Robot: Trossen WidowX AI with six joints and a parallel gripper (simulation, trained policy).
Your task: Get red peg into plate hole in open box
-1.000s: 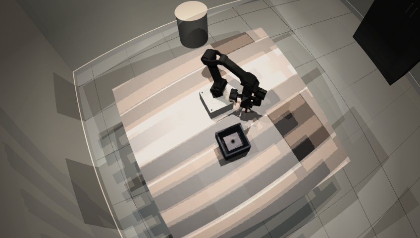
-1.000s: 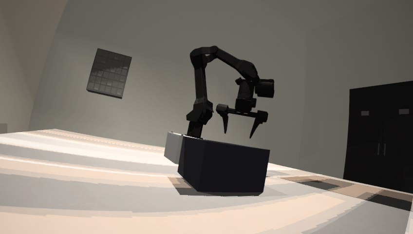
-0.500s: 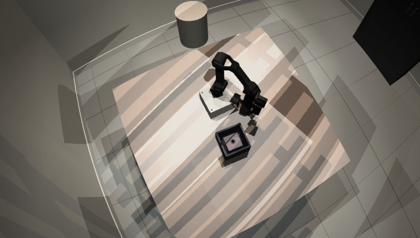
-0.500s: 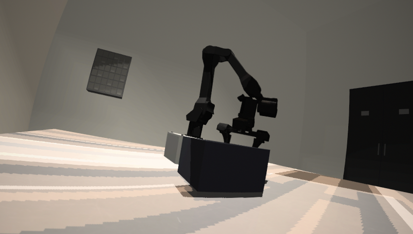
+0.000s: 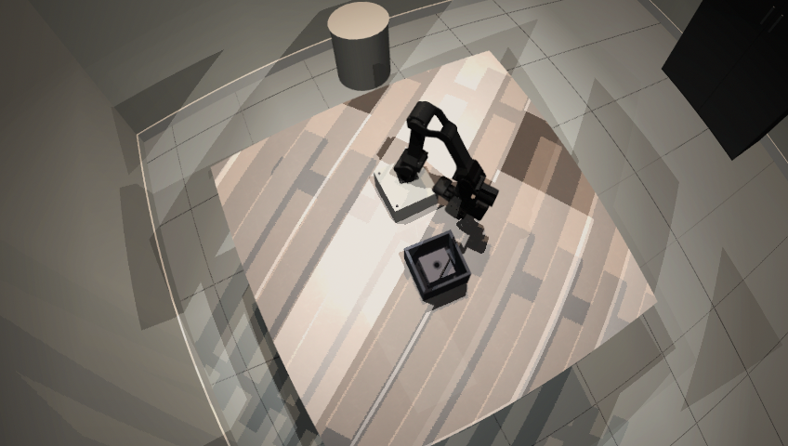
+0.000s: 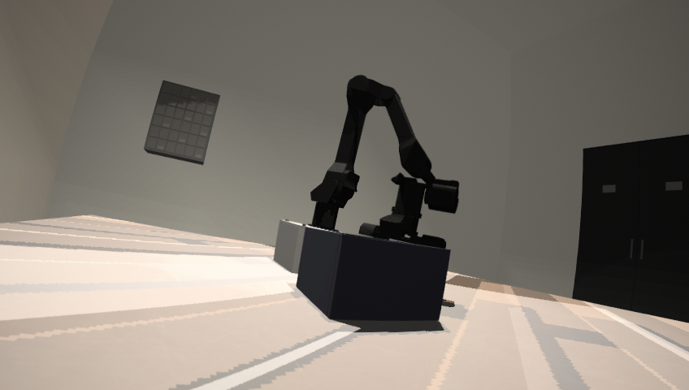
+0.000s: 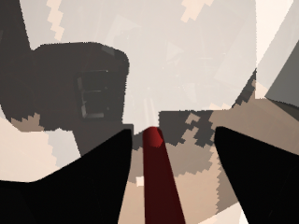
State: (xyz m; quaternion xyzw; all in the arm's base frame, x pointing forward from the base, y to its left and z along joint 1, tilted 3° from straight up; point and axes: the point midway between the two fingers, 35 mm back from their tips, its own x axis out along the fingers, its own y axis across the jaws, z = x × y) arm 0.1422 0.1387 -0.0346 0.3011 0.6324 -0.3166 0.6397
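My gripper tip is now 180 mm short of the dark box, 140 mm to the left of it and 10 mm below it. Also, from my gripper tip: red peg (10 mm to the left, 20 mm above).
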